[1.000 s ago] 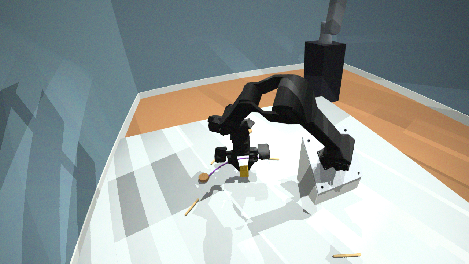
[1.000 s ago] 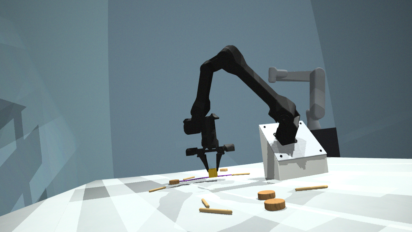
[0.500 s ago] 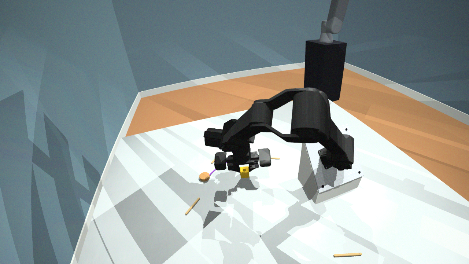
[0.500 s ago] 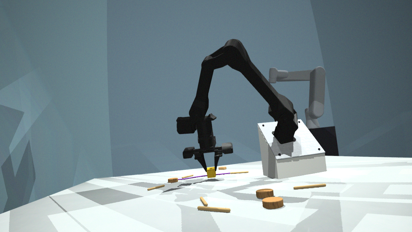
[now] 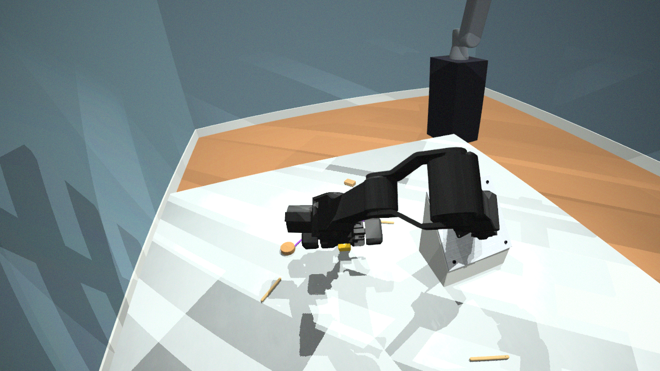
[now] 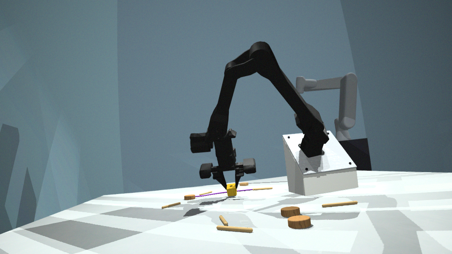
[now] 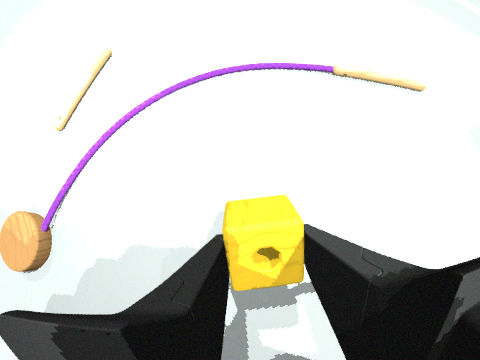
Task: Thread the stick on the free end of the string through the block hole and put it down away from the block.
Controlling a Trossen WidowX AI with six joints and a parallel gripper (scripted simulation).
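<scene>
Now: gripper tip right at the yellow block. Round my gripper tip: small wooden piece (280 mm to the right, 140 mm behind, 20 mm below); round wooden button (140 mm ahead, 60 mm to the right, 20 mm below).
</scene>
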